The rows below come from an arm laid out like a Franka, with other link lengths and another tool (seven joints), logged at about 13 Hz.
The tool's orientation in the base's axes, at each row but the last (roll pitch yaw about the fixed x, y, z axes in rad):
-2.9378 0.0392 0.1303
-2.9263 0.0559 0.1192
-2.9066 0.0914 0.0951
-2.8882 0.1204 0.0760
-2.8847 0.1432 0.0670
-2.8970 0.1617 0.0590
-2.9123 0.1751 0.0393
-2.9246 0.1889 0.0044
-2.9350 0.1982 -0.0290
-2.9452 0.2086 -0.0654
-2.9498 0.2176 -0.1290
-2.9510 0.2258 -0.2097
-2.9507 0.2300 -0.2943
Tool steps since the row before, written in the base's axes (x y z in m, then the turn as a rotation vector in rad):
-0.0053 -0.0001 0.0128 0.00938 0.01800 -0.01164
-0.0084 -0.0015 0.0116 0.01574 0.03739 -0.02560
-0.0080 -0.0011 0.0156 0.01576 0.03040 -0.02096
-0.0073 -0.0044 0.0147 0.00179 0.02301 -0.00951
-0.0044 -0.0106 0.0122 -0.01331 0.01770 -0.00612
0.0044 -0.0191 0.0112 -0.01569 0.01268 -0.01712
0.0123 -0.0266 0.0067 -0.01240 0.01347 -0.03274
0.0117 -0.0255 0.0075 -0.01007 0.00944 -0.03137
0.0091 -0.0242 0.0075 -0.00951 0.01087 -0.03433
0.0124 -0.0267 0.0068 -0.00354 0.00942 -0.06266
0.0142 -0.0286 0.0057 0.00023 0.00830 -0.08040
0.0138 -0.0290 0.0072 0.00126 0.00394 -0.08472
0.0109 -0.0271 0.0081 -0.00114 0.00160 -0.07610
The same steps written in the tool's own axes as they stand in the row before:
-0.0058 -0.0031 -0.0122 0.01209 -0.01402 0.01431
-0.0092 -0.0019 -0.0110 0.02147 -0.02922 0.03141
-0.0095 -0.0031 -0.0145 0.02041 -0.02351 0.02535
-0.0093 0.0003 -0.0142 0.00465 -0.01982 0.01445
-0.0068 0.0071 -0.0136 -0.01110 -0.01597 0.01224
0.0014 0.0159 -0.0159 -0.01196 -0.00851 0.02201
0.0099 0.0244 -0.0145 -0.00598 -0.00578 0.03658
0.0100 0.0229 -0.0148 -0.00396 -0.00222 0.03397
0.0081 0.0215 -0.0140 -0.00287 -0.00306 0.03701
0.0124 0.0235 -0.0144 0.00892 0.00314 0.06275
0.0161 0.0243 -0.0143 0.01654 0.00689 0.07882
0.0174 0.0229 -0.0160 0.01937 0.01158 0.08176
0.0160 0.0201 -0.0162 0.01583 0.01295 0.07333

